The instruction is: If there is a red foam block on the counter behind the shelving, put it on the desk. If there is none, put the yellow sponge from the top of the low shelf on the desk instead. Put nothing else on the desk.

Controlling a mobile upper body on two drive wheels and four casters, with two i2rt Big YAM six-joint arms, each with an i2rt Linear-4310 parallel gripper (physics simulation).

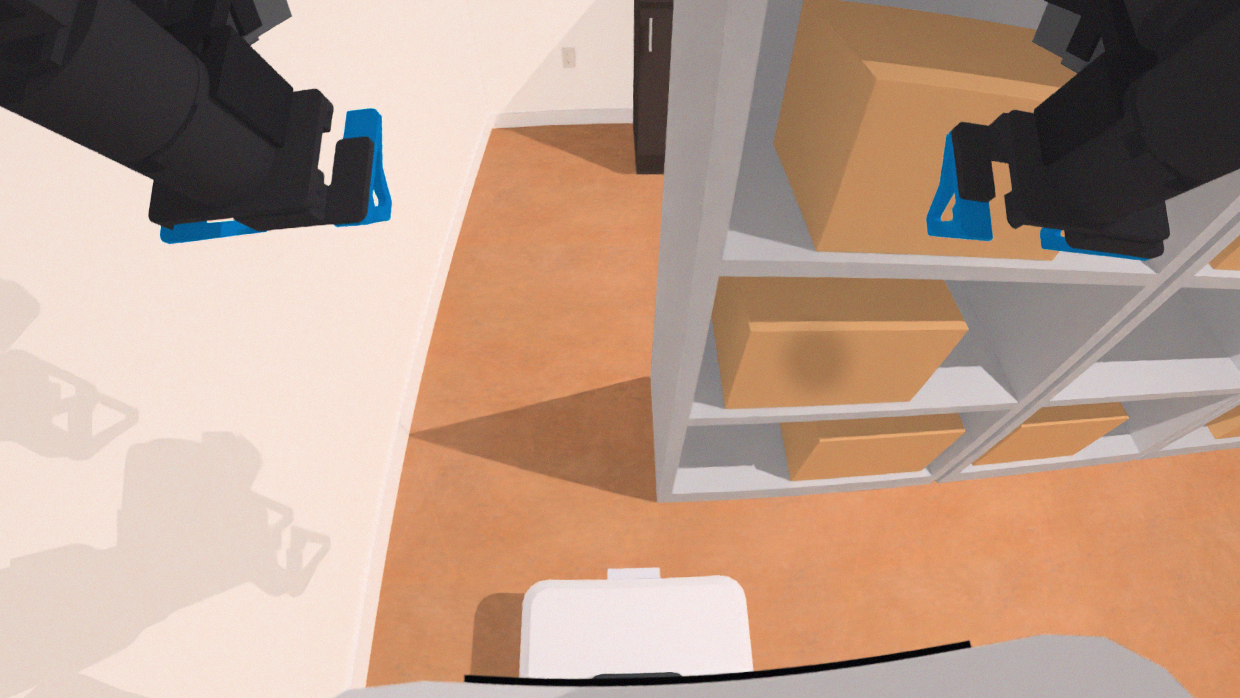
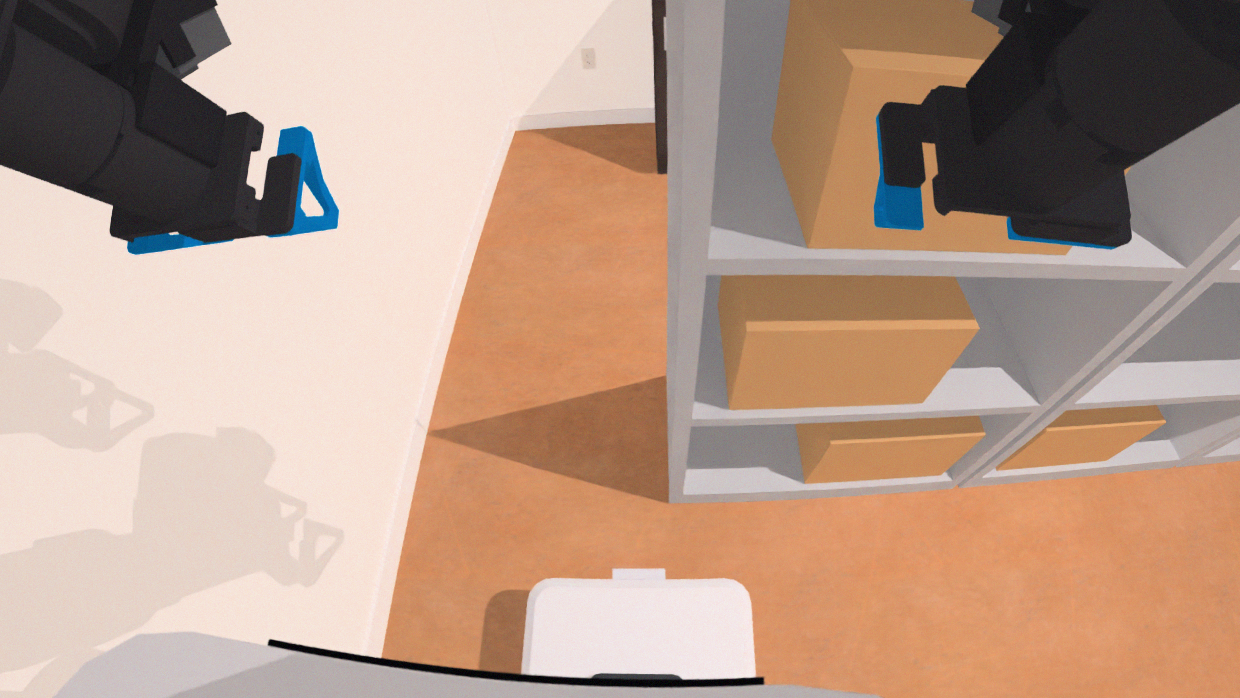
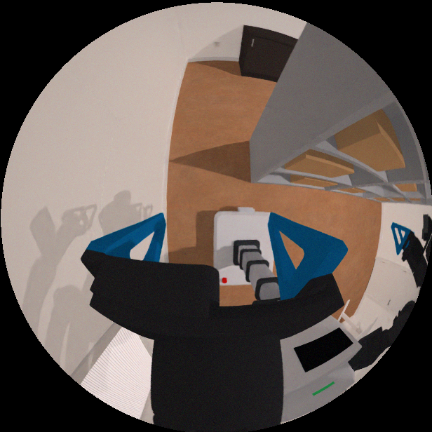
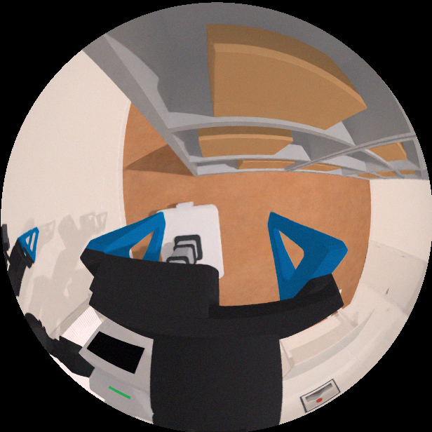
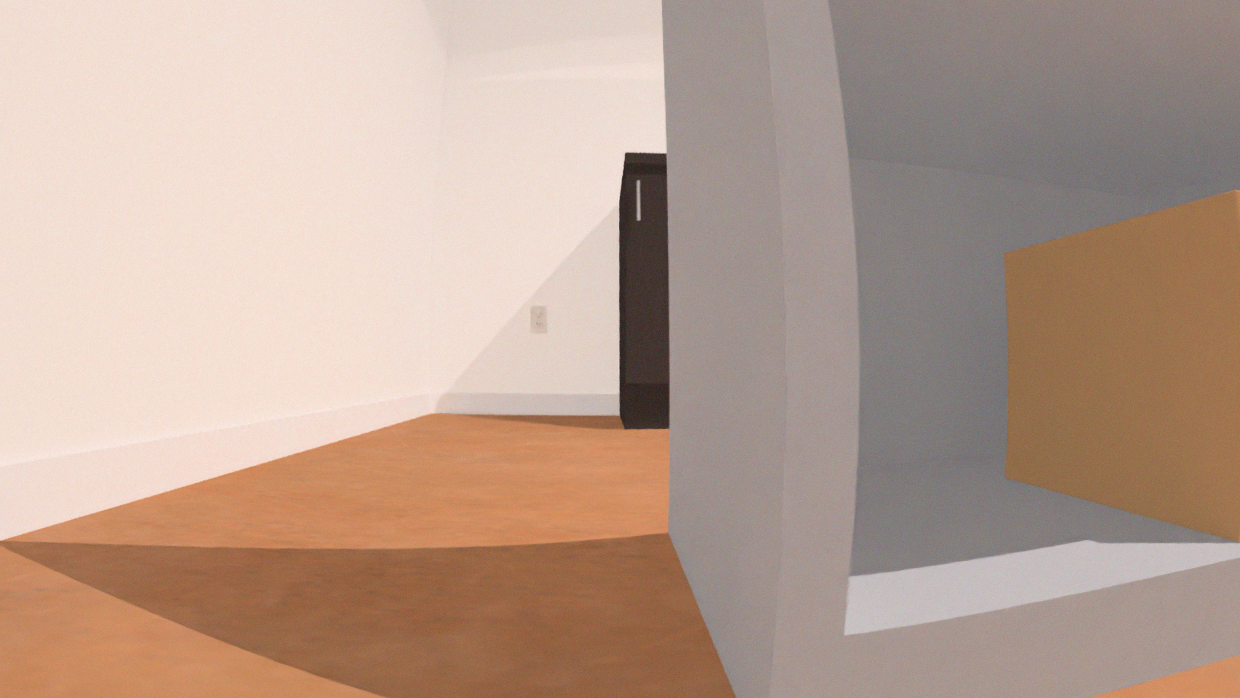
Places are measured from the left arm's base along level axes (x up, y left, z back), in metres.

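Pixels of known places: left gripper, between the fingertips: (image 1: 325, 216) (image 2: 282, 226); right gripper, between the fingertips: (image 1: 987, 233) (image 2: 944, 223).
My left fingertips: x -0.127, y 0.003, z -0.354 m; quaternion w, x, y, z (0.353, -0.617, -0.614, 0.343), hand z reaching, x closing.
Note:
Behind a point stands the place of what it marks.
The grey shelving (image 1: 685, 260) {x -0.490, y -0.306, z -0.668 m} (image 2: 689, 260) {x -0.421, y -0.318, z -0.595 m} (image 3: 300, 100) (image 5: 728, 346) {x -1.181, y -0.306, z -0.719 m} stands close ahead on the right. The dark counter (image 1: 650, 95) {x -0.950, y -0.357, z -2.167 m} (image 2: 661, 95) {x -0.954, y -0.329, z -2.167 m} (image 3: 265, 55) (image 5: 644, 294) {x -0.975, y -0.366, z -2.168 m} stands behind it at the far wall, and the shelving hides most of it. Its top surface cannot be made out. No red foam block, yellow sponge or low shelf top can be made out, and I cannot identify the desk. My left gripper (image 1: 275, 227) (image 3: 216, 218) is open and empty beside the wall. My right gripper (image 1: 1028, 238) (image 4: 216, 217) is open and empty in front of the shelving.
Cardboard boxes (image 1: 859, 364) {x -0.716, y -0.671, z -0.614 m} (image 2: 859, 364) {x -0.714, y -0.659, z -0.614 m} (image 4: 245, 145) (image 5: 1119, 372) stand in the shelving. A white wall (image 1: 433, 52) {x -0.686, y 0.517, z -2.122 m} (image 5: 216, 216) {x -0.914, y 0.520, z -1.272 m} runs along the left, with a strip of floor (image 1: 555, 260) {x -1.410, y 0.053, z -1.624 m} (image 5: 485, 485) {x -1.410, y -0.018, z -1.336 m} between it and the shelving. My white base (image 1: 633, 624) {x -1.150, y -0.220, z -0.213 m} (image 2: 637, 624) {x -1.150, y -0.225, z -0.214 m} shows at the bottom.

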